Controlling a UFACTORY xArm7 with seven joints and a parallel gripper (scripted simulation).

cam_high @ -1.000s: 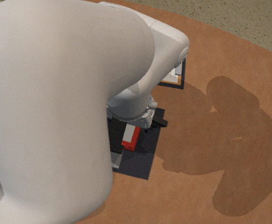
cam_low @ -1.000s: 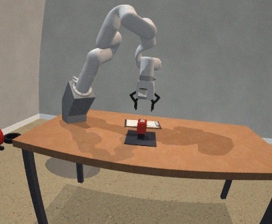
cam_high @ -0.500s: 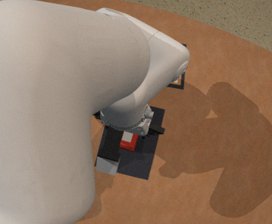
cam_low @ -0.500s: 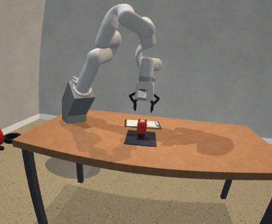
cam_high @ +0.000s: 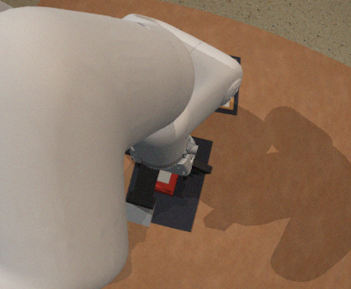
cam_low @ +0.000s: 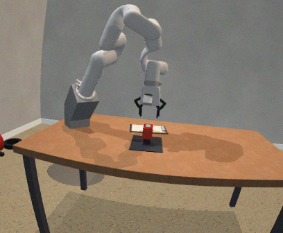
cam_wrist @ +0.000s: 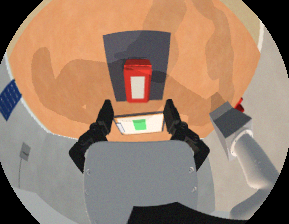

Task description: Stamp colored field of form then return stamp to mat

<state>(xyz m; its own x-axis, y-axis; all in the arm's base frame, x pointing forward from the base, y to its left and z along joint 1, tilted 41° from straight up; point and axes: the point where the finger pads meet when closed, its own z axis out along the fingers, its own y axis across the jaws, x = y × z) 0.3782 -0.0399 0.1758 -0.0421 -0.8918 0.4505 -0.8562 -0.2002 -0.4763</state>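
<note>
Right now the red stamp is 110 mm below my hand. Round my hand: form 20 mm ahead, 280 mm to the left, 160 mm below; then dark mat 160 mm below.
</note>
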